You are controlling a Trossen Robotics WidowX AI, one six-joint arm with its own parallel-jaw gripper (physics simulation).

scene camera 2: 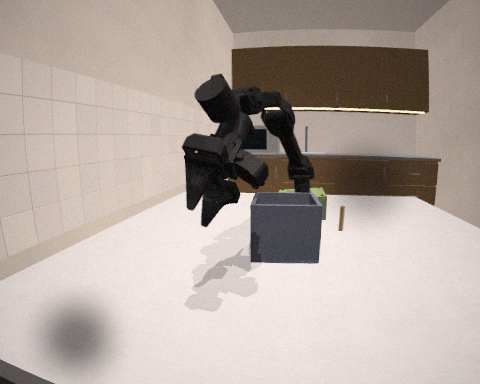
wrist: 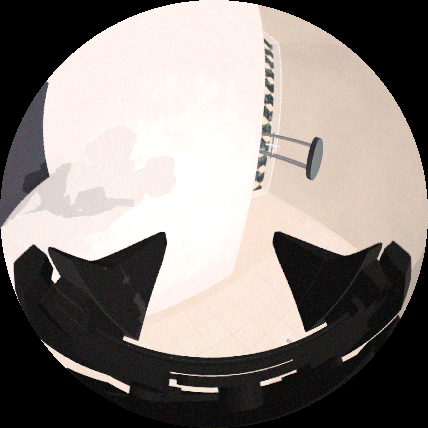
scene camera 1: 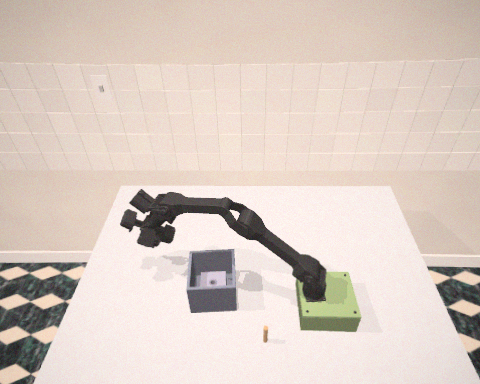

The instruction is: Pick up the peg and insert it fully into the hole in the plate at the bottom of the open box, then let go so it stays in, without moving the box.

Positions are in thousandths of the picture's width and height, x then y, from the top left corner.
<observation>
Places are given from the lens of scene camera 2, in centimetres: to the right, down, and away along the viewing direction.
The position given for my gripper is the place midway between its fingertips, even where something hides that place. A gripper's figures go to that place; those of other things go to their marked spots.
my gripper (scene camera 2: 411, 569): -7, 4, 44
blue-grey box (scene camera 2: 595, 592): 10, 8, 60
</observation>
